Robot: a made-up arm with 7 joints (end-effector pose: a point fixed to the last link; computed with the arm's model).
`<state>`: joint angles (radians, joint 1 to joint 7).
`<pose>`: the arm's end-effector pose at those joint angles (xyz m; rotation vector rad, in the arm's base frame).
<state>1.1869 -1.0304 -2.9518 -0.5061 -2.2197 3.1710 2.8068</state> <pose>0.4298 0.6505 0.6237 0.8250 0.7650 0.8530</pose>
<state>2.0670 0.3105 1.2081 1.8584 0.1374 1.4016 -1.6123</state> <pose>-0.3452 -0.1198 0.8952 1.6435 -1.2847 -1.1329</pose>
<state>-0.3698 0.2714 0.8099 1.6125 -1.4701 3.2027 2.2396</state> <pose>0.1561 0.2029 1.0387 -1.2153 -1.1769 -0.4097</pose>
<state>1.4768 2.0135 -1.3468 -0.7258 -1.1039 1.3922 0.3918</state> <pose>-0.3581 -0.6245 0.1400 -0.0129 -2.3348 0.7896</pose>
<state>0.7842 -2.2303 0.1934 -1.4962 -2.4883 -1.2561 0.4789</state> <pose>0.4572 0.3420 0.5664 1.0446 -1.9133 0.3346</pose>
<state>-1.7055 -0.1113 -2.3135 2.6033 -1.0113 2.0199 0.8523</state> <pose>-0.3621 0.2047 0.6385 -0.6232 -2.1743 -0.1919</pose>
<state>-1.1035 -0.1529 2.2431 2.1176 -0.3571 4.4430 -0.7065</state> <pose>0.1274 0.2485 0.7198 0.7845 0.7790 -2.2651</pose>
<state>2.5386 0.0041 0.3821 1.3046 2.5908 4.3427 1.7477</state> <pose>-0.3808 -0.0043 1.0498 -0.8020 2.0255 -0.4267</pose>
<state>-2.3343 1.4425 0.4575 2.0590 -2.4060 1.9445 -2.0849</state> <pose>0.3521 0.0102 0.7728 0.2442 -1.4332 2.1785</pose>
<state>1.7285 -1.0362 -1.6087 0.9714 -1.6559 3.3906 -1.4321</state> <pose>0.2433 0.7233 0.7874 -2.6082 1.3159 0.4256</pose>
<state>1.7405 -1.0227 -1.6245 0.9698 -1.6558 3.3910 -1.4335</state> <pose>0.2361 0.7198 0.8004 -2.5991 1.2952 0.4188</pose>
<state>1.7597 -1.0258 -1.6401 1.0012 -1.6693 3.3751 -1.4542</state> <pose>0.2332 0.7190 0.7965 -2.5901 1.2943 0.3890</pose>
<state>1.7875 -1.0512 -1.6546 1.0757 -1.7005 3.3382 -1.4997</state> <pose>0.2359 0.7207 0.7703 -2.5840 1.3187 0.3256</pose>
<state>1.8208 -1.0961 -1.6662 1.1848 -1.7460 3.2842 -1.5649</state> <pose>0.2428 0.7211 0.7249 -2.5856 1.3623 0.2266</pose>
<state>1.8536 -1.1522 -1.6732 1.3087 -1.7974 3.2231 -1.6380</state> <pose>0.2516 0.7158 0.6693 -2.5979 1.4140 0.1022</pose>
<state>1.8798 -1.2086 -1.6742 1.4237 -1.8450 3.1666 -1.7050</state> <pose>0.2604 0.7045 0.6152 -2.6186 1.4632 -0.0243</pose>
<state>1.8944 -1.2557 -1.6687 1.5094 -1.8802 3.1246 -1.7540</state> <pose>0.2684 0.6917 0.5712 -2.6412 1.5047 -0.1254</pose>
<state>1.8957 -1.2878 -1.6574 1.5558 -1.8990 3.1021 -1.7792</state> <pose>0.2758 0.6824 0.5413 -2.6598 1.5377 -0.1824</pose>
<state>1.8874 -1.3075 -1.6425 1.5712 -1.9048 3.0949 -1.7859</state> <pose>0.2827 0.6781 0.5223 -2.6732 1.5644 -0.2016</pose>
